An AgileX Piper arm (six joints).
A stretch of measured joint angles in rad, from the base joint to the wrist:
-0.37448, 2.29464, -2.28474, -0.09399, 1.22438, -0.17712
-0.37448, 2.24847, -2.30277, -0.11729, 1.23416, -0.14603
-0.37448, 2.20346, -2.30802, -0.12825, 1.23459, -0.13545
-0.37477, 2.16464, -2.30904, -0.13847, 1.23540, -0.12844
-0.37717, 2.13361, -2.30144, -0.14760, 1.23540, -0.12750
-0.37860, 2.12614, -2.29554, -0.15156, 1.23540, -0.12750
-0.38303, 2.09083, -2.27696, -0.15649, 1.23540, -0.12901
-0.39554, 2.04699, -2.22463, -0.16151, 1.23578, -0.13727
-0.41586, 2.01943, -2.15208, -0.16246, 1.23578, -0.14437
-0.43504, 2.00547, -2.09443, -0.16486, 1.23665, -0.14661
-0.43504, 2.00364, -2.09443, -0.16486, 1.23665, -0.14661
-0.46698, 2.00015, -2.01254, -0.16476, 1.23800, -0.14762
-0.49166, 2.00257, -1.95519, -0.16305, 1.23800, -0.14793
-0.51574, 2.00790, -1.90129, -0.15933, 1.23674, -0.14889
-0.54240, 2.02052, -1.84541, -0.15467, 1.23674, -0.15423
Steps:
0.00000, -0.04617, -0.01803, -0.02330, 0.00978, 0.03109
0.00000, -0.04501, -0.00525, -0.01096, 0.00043, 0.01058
-0.00029, -0.03882, -0.00102, -0.01022, 0.00081, 0.00701
-0.00240, -0.03103, 0.00760, -0.00913, 0.00000, 0.00094
-0.00143, -0.00747, 0.00590, -0.00396, 0.00000, 0.00000
-0.00443, -0.03531, 0.01858, -0.00493, 0.00000, -0.00151
-0.01251, -0.04384, 0.05233, -0.00502, 0.00038, -0.00826
-0.02032, -0.02756, 0.07255, -0.00095, 0.00000, -0.00710
-0.01918, -0.01396, 0.05765, -0.00240, 0.00087, -0.00224
0.00000, -0.00183, 0.00000, 0.00000, 0.00000, 0.00000
-0.03194, -0.00349, 0.08189, 0.00010, 0.00135, -0.00101
-0.02468, 0.00242, 0.05735, 0.00171, 0.00000, -0.00031
-0.02408, 0.00533, 0.05390, 0.00372, -0.00126, -0.00096
-0.02666, 0.01262, 0.05588, 0.00466, 0.00000, -0.00534

